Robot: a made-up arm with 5 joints.
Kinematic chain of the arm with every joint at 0, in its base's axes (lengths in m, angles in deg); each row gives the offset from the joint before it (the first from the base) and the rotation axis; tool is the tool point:
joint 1: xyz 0 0 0.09 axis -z
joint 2: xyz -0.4 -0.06 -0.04 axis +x
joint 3: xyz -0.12 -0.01 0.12 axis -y
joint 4: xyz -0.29 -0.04 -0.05 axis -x
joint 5: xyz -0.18 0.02 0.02 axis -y
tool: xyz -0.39 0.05 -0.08
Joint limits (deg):
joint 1: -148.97..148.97
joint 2: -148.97..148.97
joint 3: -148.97..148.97
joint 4: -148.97..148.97
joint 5: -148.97..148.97
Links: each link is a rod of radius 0.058 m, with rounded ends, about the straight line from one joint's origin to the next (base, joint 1, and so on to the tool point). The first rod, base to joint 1, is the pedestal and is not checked.
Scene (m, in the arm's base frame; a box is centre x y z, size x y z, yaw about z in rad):
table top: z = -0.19
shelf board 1: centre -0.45 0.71 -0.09 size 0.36 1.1 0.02 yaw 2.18
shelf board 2: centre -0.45 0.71 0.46 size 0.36 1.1 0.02 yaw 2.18
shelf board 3: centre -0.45 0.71 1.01 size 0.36 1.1 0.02 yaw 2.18
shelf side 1: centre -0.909 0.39 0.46 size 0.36 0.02 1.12 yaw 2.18
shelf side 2: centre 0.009 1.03 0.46 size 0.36 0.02 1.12 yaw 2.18
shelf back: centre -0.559 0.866 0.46 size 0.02 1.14 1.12 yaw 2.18
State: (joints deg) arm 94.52 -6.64 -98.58 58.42 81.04
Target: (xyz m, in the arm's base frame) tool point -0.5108 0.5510 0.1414
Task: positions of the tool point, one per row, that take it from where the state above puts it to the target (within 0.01 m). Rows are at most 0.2 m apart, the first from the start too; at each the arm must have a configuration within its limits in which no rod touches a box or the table.
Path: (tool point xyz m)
1: -0.1740 0.6615 0.7147
2: -0.1015 0.5504 0.6971
3: -0.2371 0.5022 0.6144
4: -0.3320 0.4510 0.5001
5: -0.3792 0.3986 0.3713
6: -0.3784 0.3476 0.2463
7: -0.3364 0.3010 0.1414
8: -0.3941 0.3566 0.1490
9: -0.4434 0.4181 0.1510
10: -0.4826 0.4837 0.1481
11: -0.5108 0.5510 0.1414

